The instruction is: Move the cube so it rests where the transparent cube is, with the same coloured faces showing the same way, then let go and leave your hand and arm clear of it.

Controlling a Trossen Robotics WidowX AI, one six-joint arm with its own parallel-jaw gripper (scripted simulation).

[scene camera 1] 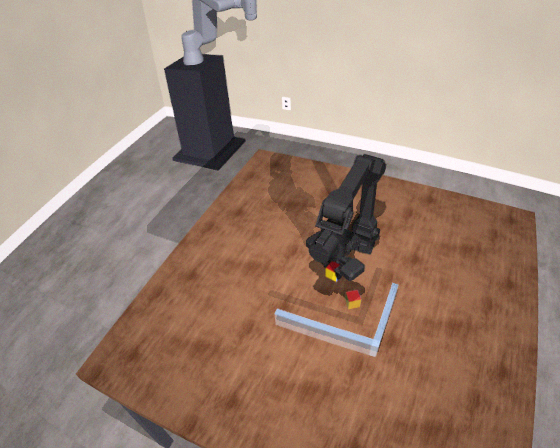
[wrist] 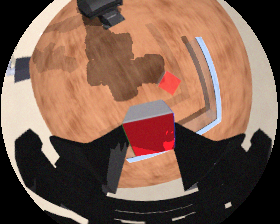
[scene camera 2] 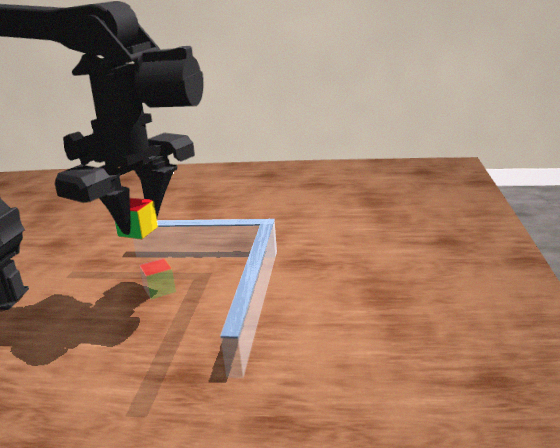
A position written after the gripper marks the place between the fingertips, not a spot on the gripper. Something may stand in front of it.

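Observation:
There's a cube (scene camera 2: 142,211), and you get the cube (wrist: 149,127) from the wrist as well. The gripper (scene camera 2: 140,226) is there too; scene camera 1 also has the gripper (scene camera 1: 333,274), and so does the wrist view, with the gripper (wrist: 150,124).

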